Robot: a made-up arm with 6 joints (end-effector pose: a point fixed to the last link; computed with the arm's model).
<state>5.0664 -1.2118 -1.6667 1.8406 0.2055 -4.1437</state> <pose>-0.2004 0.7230 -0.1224 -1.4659 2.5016 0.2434</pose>
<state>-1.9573 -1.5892 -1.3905 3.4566 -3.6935 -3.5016</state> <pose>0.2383 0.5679 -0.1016 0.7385 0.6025 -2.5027</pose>
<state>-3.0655 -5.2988 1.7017 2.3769 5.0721 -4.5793</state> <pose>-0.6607 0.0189 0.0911 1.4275 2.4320 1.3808</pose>
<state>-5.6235 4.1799 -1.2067 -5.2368 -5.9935 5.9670</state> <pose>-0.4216 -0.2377 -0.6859 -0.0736 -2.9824 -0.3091</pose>
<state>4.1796 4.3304 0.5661 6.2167 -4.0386 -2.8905</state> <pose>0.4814 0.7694 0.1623 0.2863 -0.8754 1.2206</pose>
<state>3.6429 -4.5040 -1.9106 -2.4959 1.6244 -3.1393</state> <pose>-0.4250 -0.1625 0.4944 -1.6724 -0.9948 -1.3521</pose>
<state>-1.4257 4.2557 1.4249 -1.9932 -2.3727 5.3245</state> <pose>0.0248 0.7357 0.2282 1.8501 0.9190 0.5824</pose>
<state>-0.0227 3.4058 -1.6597 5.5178 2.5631 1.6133</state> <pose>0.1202 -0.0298 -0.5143 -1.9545 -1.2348 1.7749</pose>
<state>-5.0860 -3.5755 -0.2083 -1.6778 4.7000 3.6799</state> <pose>0.0144 0.5494 -0.7201 -0.1465 -1.6262 -0.2930</pose>
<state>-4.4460 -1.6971 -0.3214 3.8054 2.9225 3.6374</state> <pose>0.2215 -0.8540 -0.0066 -1.1237 0.8768 1.3323</pose>
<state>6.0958 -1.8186 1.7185 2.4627 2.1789 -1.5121</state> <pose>-0.7238 0.2516 0.3972 -2.1479 -0.7574 0.3366</pose>
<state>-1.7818 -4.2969 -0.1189 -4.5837 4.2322 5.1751</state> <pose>-0.2979 -0.8884 -0.1620 -1.7784 0.8021 1.9233</pose>
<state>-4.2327 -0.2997 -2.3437 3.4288 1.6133 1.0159</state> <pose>0.1324 -0.2282 0.3886 -1.8347 -0.8493 -0.3458</pose>
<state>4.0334 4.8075 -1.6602 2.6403 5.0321 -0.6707</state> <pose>0.4554 0.6267 -0.2011 -1.6448 0.9813 0.4890</pose>
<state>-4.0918 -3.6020 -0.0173 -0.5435 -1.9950 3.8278</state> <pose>-0.4142 0.3980 -0.6293 -0.2002 -0.7348 0.1298</pose>
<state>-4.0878 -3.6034 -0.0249 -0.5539 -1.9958 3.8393</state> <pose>-0.4183 0.3976 -0.6266 -0.1894 -0.7338 0.1498</pose>
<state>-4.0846 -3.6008 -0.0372 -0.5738 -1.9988 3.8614</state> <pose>-0.4210 0.3945 -0.6251 -0.1758 -0.7345 0.1860</pose>
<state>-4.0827 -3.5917 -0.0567 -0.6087 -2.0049 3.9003</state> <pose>-0.4216 0.3869 -0.6255 -0.1584 -0.7392 0.2477</pose>
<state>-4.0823 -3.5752 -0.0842 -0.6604 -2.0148 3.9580</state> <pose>-0.4194 0.3741 -0.6281 -0.1373 -0.7493 0.3380</pose>
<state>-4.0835 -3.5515 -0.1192 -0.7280 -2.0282 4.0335</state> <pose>-0.4139 0.3563 -0.6330 -0.1140 -0.7667 0.4554</pose>
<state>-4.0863 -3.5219 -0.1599 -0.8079 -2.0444 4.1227</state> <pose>-0.4052 0.3345 -0.6397 -0.0908 -0.7922 0.5933</pose>
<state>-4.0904 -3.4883 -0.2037 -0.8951 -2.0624 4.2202</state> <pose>-0.3936 0.3099 -0.6477 -0.0706 -0.8256 0.7431</pose>
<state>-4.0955 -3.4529 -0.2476 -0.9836 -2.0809 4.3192</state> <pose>-0.3797 0.2842 -0.6563 -0.0557 -0.8652 0.8946</pose>
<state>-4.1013 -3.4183 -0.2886 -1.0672 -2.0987 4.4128</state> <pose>-0.3649 0.2594 -0.6646 -0.0473 -0.9073 1.0369</pose>
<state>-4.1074 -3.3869 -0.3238 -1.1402 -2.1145 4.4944</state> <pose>-0.3503 0.2371 -0.6721 -0.0453 -0.9475 1.1604</pose>
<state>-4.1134 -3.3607 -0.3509 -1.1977 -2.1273 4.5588</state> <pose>-0.3374 0.2187 -0.6784 -0.0486 -0.9809 1.2573</pose>
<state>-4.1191 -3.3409 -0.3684 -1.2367 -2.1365 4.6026</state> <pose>-0.3270 0.2051 -0.6833 -0.0555 -1.0037 1.3231</pose>
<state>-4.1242 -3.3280 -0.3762 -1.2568 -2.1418 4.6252</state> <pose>-0.3195 0.1964 -0.6869 -0.0642 -1.0146 1.3571</pose>
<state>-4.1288 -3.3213 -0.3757 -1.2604 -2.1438 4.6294</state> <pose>-0.3149 0.1922 -0.6893 -0.0733 -1.0145 1.3636</pose>
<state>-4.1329 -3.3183 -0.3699 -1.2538 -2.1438 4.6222</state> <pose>-0.3118 0.1906 -0.6911 -0.0827 -1.0078 1.3531</pose>
